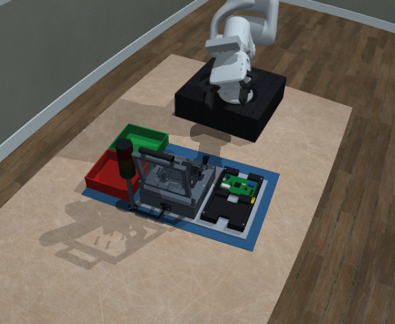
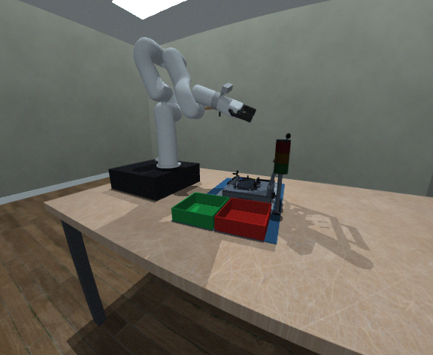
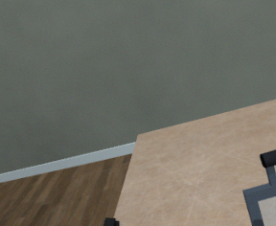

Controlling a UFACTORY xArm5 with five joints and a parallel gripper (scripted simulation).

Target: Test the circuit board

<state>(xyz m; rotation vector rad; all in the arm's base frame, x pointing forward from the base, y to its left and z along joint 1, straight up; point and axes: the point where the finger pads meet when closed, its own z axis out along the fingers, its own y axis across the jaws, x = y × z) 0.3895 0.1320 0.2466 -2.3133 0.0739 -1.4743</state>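
The green circuit board lies 33 cm below my hand, 5 cm behind it and 4 cm to the left of it. Round my hand: lid 17 cm below, 15 cm ahead, 10 cm to the right; then red bin 33 cm below, 31 cm to the right, 10 cm ahead; then black latch 26 cm below, 7 cm to the right, 4 cm behind.
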